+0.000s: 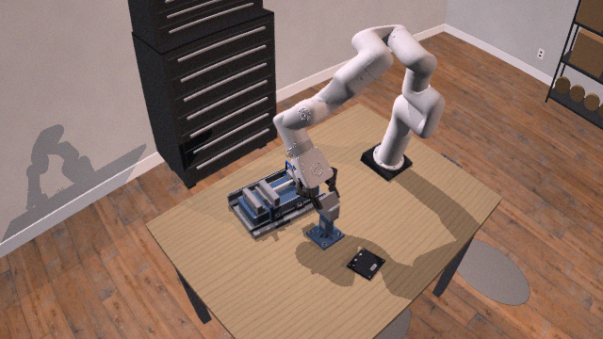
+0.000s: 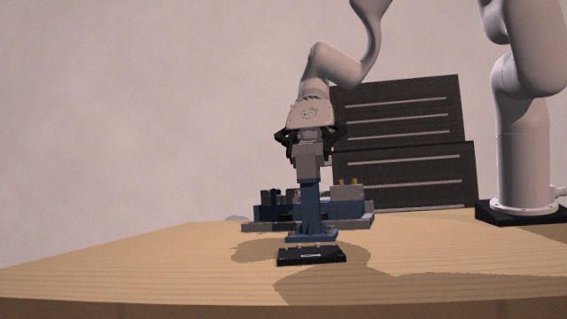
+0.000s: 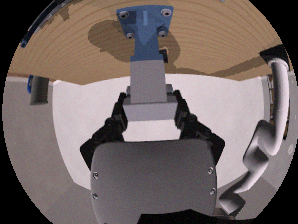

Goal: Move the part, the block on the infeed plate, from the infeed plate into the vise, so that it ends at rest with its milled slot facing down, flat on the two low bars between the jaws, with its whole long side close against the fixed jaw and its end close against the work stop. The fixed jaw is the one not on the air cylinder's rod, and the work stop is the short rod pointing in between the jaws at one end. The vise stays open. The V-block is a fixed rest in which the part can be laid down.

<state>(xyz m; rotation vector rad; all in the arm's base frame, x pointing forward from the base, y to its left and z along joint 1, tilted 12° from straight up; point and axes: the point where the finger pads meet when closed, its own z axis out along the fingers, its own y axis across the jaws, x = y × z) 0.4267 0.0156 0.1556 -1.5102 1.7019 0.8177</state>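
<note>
The part is 1 cm below my hand. From my hand the other things lie so: air cylinder: 18 cm to the right, 9 cm below, 8 cm behind; white cylinder rod: 19 cm to the right, 9 cm below, 1 cm behind.
</note>
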